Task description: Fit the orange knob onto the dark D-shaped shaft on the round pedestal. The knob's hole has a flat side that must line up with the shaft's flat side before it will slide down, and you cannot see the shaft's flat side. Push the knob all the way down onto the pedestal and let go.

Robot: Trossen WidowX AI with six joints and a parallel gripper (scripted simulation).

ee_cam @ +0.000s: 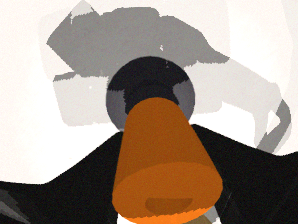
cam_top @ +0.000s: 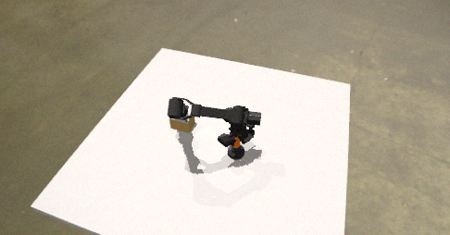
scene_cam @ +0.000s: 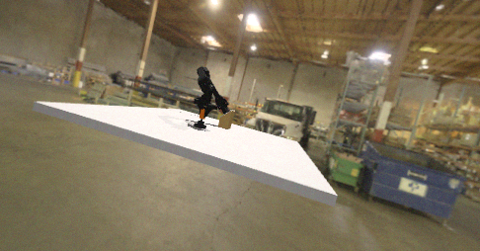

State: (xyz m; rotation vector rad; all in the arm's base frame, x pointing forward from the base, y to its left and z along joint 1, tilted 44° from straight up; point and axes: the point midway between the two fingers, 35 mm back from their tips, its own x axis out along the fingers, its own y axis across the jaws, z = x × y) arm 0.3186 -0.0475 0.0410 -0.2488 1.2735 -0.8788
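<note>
Now: the orange knob 20 mm above my gripper tip. Also, from my gripper tip: round pedestal 40 mm below.
</note>
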